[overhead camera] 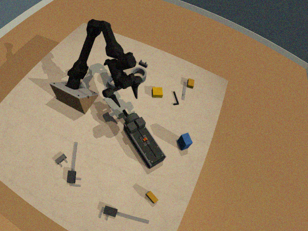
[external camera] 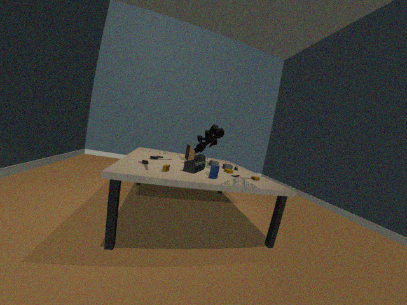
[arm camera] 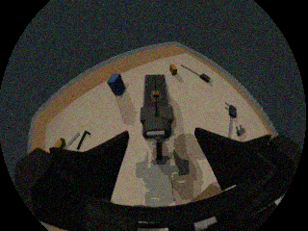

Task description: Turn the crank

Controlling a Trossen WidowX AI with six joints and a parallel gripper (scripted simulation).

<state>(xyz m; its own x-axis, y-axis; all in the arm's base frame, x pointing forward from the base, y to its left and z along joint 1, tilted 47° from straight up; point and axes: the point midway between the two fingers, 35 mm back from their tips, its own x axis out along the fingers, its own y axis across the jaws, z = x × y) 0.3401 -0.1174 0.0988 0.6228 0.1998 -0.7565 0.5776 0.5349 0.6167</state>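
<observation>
My gripper tip is now 2 cm past the crank handle, 1 cm to the right of it and 14 cm above it. Round my gripper tip: yellow block: 8 cm ahead, 25 cm to the left, 18 cm below; then red pointer: 13 cm ahead, 9 cm to the right, 12 cm below; then blue cube: 33 cm ahead, 1 cm to the right, 15 cm below.
</observation>
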